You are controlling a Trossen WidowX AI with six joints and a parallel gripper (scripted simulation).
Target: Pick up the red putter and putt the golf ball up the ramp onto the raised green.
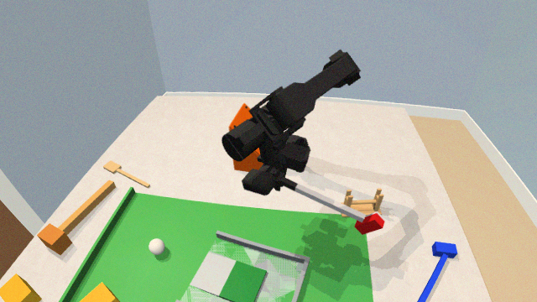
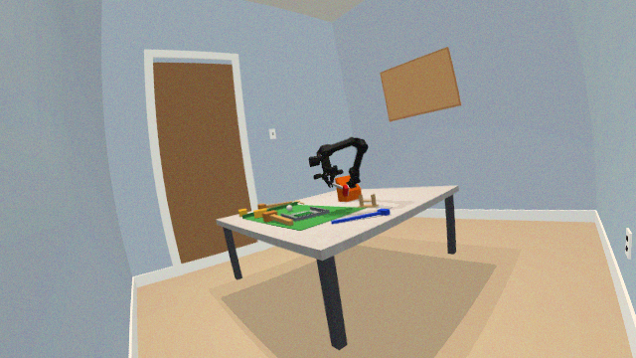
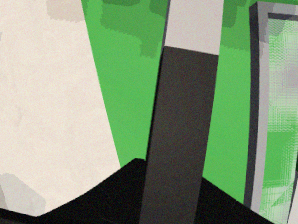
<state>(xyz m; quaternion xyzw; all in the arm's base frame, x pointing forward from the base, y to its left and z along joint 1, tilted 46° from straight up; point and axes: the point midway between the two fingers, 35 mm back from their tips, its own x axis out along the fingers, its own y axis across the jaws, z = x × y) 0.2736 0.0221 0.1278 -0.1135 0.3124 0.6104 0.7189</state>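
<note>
The red putter is 11 cm to the left of my gripper tip, 3 cm ahead of it and 1 cm above it. The rest, counted from my gripper tip: white golf ball 29 cm to the right, 16 cm ahead, 11 cm below; then green mat 20 cm ahead, 13 cm below, 12 cm to the right; then wooden stand 23 cm to the left, 10 cm below, 7 cm behind.
</note>
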